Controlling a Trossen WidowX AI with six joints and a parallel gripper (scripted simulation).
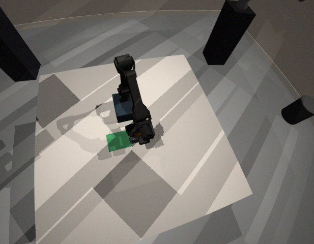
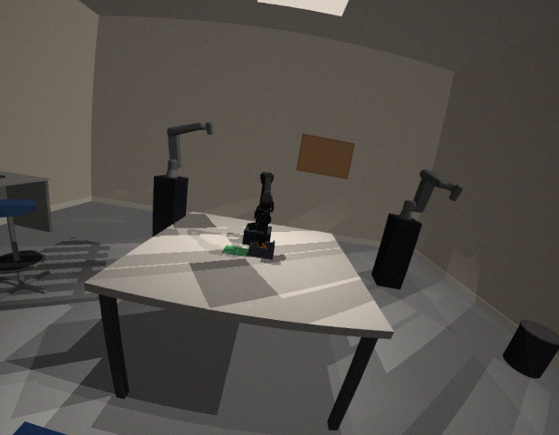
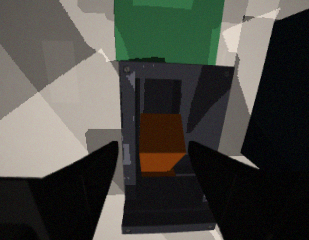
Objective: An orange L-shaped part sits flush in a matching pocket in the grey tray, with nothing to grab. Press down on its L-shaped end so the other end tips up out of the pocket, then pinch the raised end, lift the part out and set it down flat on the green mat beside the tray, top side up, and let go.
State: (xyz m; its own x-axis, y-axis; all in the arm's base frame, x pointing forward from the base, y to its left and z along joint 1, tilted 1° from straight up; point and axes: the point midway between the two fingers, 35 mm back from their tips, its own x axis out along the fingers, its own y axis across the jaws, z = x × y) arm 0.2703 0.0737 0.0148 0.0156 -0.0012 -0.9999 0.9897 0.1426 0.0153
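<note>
Right now my gripper tip is 30 mm to the right of the orange L-shaped part, 30 mm above it and 20 mm past it. Also, from my gripper tip: green mat 140 mm to the right, 90 mm below.
</note>
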